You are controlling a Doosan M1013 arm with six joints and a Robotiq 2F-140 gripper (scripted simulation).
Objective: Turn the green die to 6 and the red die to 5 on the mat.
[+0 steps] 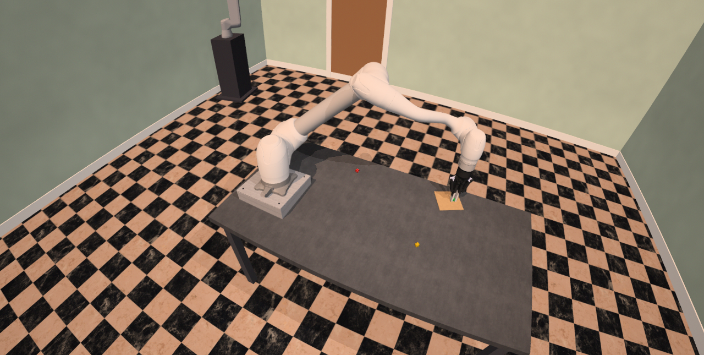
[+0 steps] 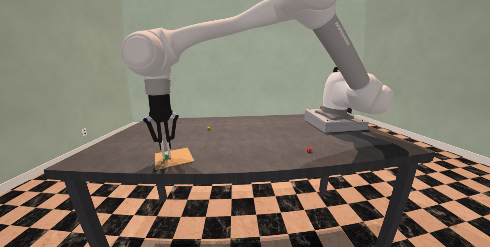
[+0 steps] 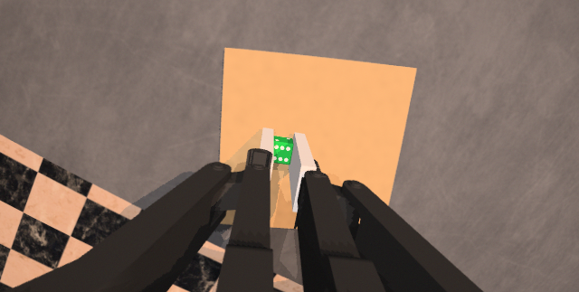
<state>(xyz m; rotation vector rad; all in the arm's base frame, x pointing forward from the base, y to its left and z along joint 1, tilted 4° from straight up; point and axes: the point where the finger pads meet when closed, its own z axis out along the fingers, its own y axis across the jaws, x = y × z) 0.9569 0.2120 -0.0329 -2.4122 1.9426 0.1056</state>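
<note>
My gripper is now 30 mm above the green die. Round my hand: yellow die (170 mm behind, 350 mm to the right, 30 mm below); red die (580 mm behind, 80 mm to the left, 30 mm below); orange mat (20 mm behind, 40 mm below).
</note>
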